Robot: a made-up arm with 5 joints. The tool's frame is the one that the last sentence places.
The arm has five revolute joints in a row. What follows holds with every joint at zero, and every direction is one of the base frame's.
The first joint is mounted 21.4 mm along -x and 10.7 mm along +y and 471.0 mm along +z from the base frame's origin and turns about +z.
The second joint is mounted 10.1 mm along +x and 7.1 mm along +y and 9.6 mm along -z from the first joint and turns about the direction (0, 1, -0.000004).
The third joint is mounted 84.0 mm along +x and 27.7 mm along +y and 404.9 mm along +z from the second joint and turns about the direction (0, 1, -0.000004).
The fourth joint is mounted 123.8 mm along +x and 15.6 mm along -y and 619.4 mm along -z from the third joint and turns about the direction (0, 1, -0.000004).
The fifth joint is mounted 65.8 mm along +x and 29.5 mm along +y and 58.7 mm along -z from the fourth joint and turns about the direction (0, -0.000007, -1).
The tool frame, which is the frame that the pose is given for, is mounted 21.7 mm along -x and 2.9 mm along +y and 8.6 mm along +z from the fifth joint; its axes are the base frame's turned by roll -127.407, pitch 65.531 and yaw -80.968 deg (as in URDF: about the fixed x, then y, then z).
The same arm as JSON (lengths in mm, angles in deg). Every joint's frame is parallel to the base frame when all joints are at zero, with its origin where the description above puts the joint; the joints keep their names.
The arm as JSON. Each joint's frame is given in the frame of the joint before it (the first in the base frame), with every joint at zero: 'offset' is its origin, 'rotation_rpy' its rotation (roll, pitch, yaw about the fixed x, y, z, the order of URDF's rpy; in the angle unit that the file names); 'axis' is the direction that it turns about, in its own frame. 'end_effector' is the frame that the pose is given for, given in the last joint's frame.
{"length_unit": "mm", "angle_unit": "deg", "chain": [
  {"id": "joint 1", "offset": [-21.4, 10.7, 471.0], "rotation_rpy": [0.0, 0.0, 0.0], "axis": [0.0, 0.0, 1.0]},
  {"id": "joint 2", "offset": [10.1, 7.1, -9.6], "rotation_rpy": [0.0, 0.0, 0.0], "axis": [0.0, 1.0, 0.0]},
  {"id": "joint 3", "offset": [84.0, 27.7, 404.9], "rotation_rpy": [0.0, 0.0, 0.0], "axis": [0.0, 1.0, 0.0]},
  {"id": "joint 4", "offset": [123.8, -15.6, -619.4], "rotation_rpy": [0.0, 0.0, 0.0], "axis": [0.0, 1.0, 0.0]},
  {"id": "joint 5", "offset": [65.8, 29.5, -58.7], "rotation_rpy": [0.0, 0.0, 0.0], "axis": [0.0, 0.0, -1.0]}
], "end_effector": {"offset": [-21.7, 2.9, 8.6], "rotation_rpy": [-127.41, 65.53, -80.97]}}

